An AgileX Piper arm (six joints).
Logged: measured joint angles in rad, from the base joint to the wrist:
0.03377 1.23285 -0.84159 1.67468 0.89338 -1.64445
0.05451 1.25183 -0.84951 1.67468 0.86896 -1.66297
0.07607 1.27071 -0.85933 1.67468 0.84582 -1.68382
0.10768 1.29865 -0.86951 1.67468 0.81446 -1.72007
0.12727 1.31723 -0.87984 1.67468 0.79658 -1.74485
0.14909 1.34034 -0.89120 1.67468 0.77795 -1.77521
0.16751 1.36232 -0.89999 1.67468 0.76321 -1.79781
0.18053 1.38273 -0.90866 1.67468 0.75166 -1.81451
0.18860 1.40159 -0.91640 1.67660 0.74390 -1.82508
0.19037 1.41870 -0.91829 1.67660 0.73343 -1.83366
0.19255 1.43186 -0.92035 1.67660 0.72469 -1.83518
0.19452 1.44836 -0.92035 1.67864 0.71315 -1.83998
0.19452 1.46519 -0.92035 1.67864 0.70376 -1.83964
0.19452 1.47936 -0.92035 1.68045 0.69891 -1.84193
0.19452 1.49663 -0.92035 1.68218 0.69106 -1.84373
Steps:
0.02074 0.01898 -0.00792 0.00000 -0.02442 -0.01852
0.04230 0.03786 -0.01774 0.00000 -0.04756 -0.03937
0.07391 0.06580 -0.02792 0.00000 -0.07892 -0.07562
0.09350 0.08438 -0.03825 0.00000 -0.09680 -0.10040
0.11532 0.10749 -0.04961 0.00000 -0.11543 -0.13076
0.13374 0.12947 -0.05840 0.00000 -0.13017 -0.15336
0.14676 0.14988 -0.06707 0.00000 -0.14172 -0.17006
0.15483 0.16874 -0.07481 0.00192 -0.14948 -0.18063
0.15660 0.18585 -0.07670 0.00192 -0.15995 -0.18921
0.15878 0.19901 -0.07876 0.00192 -0.16869 -0.19073
0.16075 0.21551 -0.07876 0.00396 -0.18023 -0.19553
0.16075 0.23234 -0.07876 0.00396 -0.18962 -0.19519
0.16075 0.24651 -0.07876 0.00577 -0.19447 -0.19748
0.16075 0.26378 -0.07876 0.00750 -0.20232 -0.19928

